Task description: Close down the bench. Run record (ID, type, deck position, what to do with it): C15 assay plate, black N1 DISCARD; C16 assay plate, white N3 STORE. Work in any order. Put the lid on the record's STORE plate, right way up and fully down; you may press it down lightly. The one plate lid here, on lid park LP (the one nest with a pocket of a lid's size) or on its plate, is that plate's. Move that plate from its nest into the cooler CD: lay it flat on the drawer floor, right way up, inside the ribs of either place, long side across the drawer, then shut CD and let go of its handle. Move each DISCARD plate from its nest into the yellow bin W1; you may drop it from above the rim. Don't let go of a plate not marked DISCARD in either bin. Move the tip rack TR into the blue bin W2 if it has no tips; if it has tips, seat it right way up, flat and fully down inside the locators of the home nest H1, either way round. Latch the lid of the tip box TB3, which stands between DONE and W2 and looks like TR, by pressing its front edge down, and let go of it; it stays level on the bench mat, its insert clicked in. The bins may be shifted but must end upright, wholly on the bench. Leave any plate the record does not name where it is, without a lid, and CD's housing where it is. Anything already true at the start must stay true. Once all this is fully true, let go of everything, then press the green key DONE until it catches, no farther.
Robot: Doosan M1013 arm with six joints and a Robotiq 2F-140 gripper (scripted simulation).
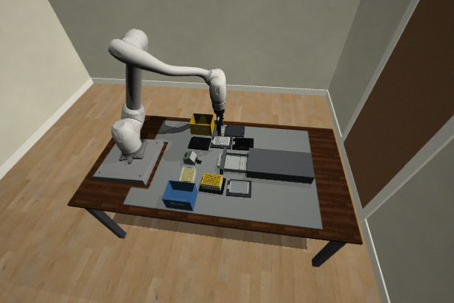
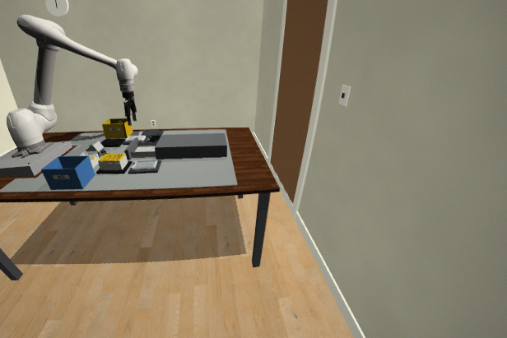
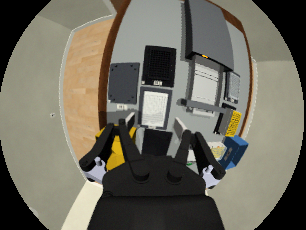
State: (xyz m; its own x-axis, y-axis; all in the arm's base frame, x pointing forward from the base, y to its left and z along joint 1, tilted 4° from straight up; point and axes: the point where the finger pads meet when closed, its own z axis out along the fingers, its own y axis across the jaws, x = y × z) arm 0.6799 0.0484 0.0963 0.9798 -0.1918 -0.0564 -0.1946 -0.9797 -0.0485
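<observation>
The plate lid lies 140 mm below my hand. From my hand the other things lie so: grey nest: 160 mm below; then white plate: 150 mm below; then black plate: 170 mm ahead, 30 mm to the right, 150 mm below.
</observation>
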